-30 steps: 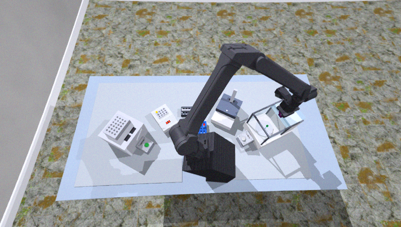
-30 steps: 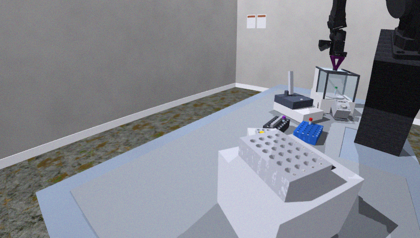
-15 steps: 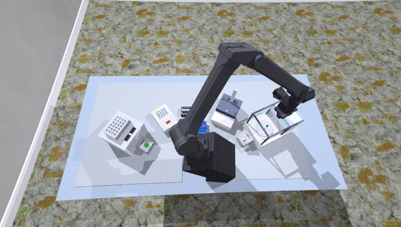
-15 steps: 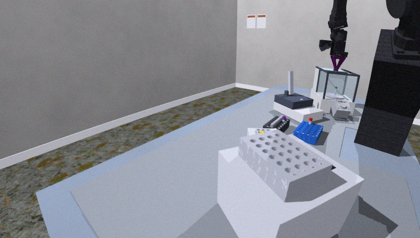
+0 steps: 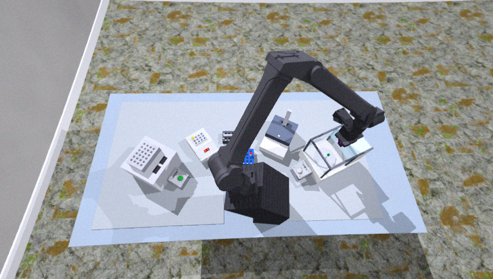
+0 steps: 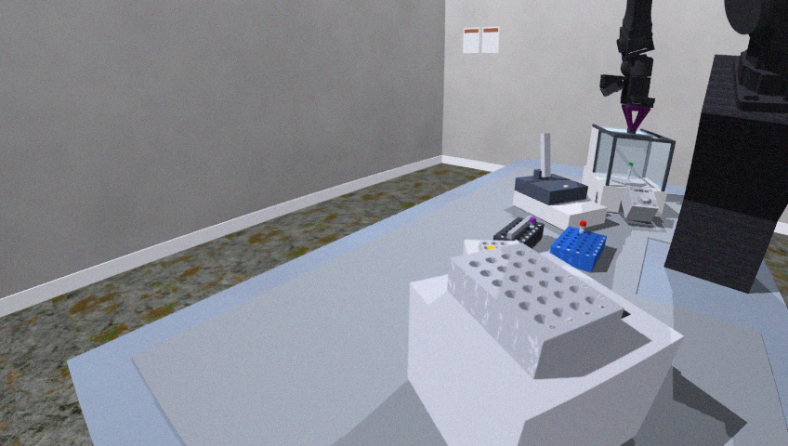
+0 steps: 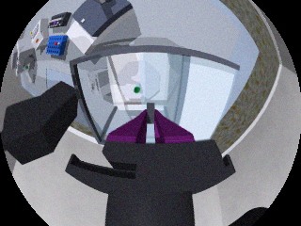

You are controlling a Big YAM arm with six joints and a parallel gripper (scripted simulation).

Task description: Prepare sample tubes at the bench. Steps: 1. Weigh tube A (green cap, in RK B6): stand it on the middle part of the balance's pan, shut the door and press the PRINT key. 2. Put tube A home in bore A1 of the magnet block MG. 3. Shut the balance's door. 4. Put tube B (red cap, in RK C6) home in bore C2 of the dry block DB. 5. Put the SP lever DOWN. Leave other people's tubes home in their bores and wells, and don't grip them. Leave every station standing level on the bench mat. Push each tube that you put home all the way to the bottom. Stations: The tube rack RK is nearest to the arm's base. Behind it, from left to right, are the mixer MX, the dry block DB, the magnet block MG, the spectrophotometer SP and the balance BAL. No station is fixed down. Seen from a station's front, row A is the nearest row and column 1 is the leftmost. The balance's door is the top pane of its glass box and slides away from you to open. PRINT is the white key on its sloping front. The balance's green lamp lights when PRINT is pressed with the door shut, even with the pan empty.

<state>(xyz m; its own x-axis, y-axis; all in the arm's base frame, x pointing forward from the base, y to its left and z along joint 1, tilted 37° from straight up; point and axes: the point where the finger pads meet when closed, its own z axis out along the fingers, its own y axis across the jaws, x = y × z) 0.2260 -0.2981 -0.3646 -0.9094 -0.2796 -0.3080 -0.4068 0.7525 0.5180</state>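
Now: the white print key 160 mm to the left of my hand, 150 mm below it and 70 mm behind it. Round my hand: balance door 30 mm to the right, 10 mm below, 10 mm ahead; then SP lever 210 mm to the left, 190 mm ahead, 80 mm below; then round pan 140 mm below, 30 mm to the left, 10 mm behind.
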